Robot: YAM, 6 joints.
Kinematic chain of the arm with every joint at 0, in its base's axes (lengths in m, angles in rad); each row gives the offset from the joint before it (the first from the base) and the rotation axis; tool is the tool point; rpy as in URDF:
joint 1: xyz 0 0 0.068 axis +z
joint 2: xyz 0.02 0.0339 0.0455 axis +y
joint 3: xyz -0.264 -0.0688 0 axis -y
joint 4: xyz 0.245 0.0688 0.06 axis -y
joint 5: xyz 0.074 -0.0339 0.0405 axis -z
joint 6: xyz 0.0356 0 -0.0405 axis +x
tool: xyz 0 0 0 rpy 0 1.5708 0
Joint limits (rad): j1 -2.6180..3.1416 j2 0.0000..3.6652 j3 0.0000..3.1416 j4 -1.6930..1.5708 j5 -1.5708..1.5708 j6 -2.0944..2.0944
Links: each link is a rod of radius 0.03 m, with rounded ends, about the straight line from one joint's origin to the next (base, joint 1, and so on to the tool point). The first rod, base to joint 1, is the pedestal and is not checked.
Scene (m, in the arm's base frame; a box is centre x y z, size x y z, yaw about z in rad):
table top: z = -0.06
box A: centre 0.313 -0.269 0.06 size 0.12 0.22 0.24 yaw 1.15
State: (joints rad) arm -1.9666 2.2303 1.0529 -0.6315 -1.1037 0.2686
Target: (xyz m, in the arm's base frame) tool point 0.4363 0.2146 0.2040
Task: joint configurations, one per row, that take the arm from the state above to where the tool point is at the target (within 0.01 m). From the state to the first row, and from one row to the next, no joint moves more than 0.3 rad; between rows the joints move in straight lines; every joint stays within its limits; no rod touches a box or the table.
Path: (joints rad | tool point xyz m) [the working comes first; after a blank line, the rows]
Joints at the target: 0.3912 2.2100 1.7435 -0.3418 -1.1184 0.2686
Straight joint move there: touches box A.

1: -1.6764 2.2145 1.2859 -0.4744 -1.1815 0.2565 | -0.0081 -0.3892 0.0781
2: -1.3863 2.1987 1.5188 -0.3173 -1.2594 0.2443 | 0.1158 -0.4356 0.1484
3: -1.0961 2.1829 1.7518 -0.1602 -1.3372 0.2322 | 0.2537 -0.4179 0.2359
4: -0.8059 2.1672 1.9847 -0.0031 -1.4151 0.2200 | 0.3704 -0.3351 0.3318
5: -0.5158 2.1514 2.2177 0.1540 -1.4930 0.2079 | 0.4352 -0.2060 0.4271
6: -0.2256 2.1356 2.4507 0.3111 -1.5708 0.1957 | 0.4325 -0.0627 0.5128
7: -0.0200 2.1604 2.2149 0.0934 -1.4200 0.2200 | 0.4872 0.0255 0.4179
8: 0.1856 2.1852 1.9792 -0.1242 -1.2692 0.2443 | 0.4894 0.1265 0.3104
9: 0.3912 2.2100 1.7435 -0.3418 -1.1184 0.2686 | 0.4363 0.2146 0.2040

